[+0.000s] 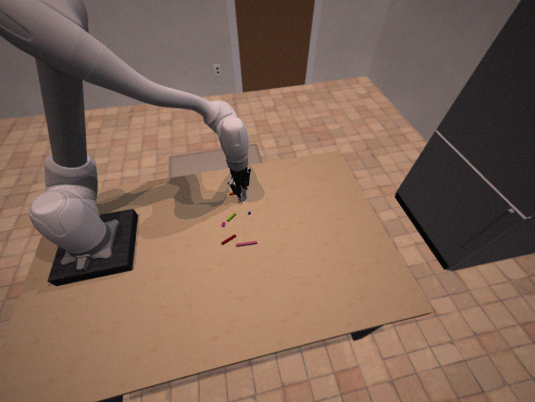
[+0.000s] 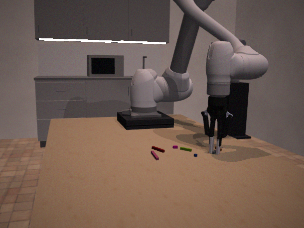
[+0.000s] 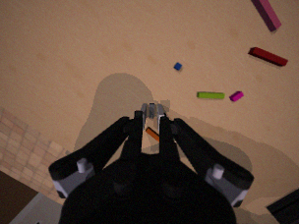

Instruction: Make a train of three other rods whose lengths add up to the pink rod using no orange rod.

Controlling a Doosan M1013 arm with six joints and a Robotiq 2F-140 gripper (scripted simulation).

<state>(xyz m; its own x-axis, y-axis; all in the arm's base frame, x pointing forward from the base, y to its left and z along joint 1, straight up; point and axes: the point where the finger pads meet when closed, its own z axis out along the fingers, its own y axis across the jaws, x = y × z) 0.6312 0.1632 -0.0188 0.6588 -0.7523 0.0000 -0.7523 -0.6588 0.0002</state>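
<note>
My hand is 3 cm above the grey rod. From my hand the other things lie so: blue rod (2 cm ahead, 9 cm to the right, 3 cm below); lime rod (6 cm behind, 10 cm to the right, 3 cm below); orange rod (4 cm behind, 4 cm to the left, 3 cm below).
</note>
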